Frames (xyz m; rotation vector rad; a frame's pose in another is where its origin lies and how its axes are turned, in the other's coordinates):
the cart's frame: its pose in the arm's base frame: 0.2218 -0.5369 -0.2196 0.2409 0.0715 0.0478
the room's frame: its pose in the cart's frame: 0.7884 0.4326 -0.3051 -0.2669 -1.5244 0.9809
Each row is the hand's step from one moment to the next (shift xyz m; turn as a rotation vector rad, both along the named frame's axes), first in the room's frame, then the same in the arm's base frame.
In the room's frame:
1: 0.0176 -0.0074 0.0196 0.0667 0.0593 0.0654
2: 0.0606 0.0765 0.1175 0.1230 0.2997 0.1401
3: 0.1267 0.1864 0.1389 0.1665 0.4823 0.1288
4: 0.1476 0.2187 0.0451 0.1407 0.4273 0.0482
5: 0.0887 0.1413 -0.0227 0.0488 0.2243 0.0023
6: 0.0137 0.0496 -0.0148 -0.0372 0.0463 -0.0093
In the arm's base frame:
1: -0.0175 -0.0066 0.0200 -0.0969 0.0437 0.0309
2: -0.1488 0.0285 0.0198 -0.2795 0.2120 -0.0388
3: -0.2293 0.1305 0.0220 -0.3589 0.3730 -0.0949
4: -0.1658 0.2094 0.0182 -0.2590 0.3590 -0.0937
5: -0.0604 0.1571 0.0031 -0.1107 0.1877 -0.0720
6: -0.0117 0.0503 -0.0143 -0.0047 0.0213 -0.0560

